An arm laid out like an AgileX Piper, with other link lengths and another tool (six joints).
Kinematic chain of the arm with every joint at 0, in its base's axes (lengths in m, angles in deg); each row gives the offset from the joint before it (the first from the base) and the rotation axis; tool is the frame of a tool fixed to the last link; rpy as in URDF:
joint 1: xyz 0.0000 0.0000 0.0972 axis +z
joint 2: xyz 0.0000 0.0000 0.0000 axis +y
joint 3: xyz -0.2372 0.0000 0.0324 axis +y
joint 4: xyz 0.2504 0.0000 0.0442 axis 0.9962 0 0.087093
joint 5: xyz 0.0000 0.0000 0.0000 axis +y
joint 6: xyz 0.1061 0.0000 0.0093 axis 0.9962 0 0.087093
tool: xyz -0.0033 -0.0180 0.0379 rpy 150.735 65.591 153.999
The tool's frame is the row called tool.
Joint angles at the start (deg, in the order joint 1, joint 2, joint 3, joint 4, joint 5, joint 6):
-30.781, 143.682, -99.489, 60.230, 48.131, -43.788
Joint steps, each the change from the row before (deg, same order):
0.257, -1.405, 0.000, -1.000, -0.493, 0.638
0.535, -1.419, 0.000, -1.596, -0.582, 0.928
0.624, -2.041, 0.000, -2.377, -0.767, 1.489
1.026, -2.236, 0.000, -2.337, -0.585, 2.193
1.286, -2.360, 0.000, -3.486, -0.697, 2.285
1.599, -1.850, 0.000, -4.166, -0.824, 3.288
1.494, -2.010, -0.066, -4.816, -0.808, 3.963
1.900, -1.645, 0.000, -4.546, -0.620, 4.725
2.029, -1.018, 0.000, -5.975, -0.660, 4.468
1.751, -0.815, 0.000, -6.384, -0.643, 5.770
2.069, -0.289, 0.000, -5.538, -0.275, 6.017
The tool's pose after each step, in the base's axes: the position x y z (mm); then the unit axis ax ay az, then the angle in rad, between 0 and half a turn. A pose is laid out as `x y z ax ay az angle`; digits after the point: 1 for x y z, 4 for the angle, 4 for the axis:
449.7 -205.9 4.8 0.2320 0.8996 0.3699 3.1073
452.3 -204.2 15.5 0.2272 0.9059 0.3574 3.0979
455.1 -202.6 31.0 0.2222 0.9139 0.3398 3.0839
458.8 -197.7 48.0 0.2180 0.9200 0.3256 3.0713
462.3 -190.9 65.6 0.2091 0.9296 0.3034 3.0619
465.4 -182.3 78.4 0.2049 0.9377 0.2807 3.0638
467.5 -175.2 92.8 0.2042 0.9450 0.2555 3.0616
469.8 -164.9 103.9 0.2074 0.9492 0.2367 3.0651
472.0 -154.4 109.9 0.2052 0.9567 0.2066 3.0774
472.7 -147.5 114.5 0.2141 0.9604 0.1781 3.0871
474.2 -137.4 115.1 0.2249 0.9615 0.1580 3.1019

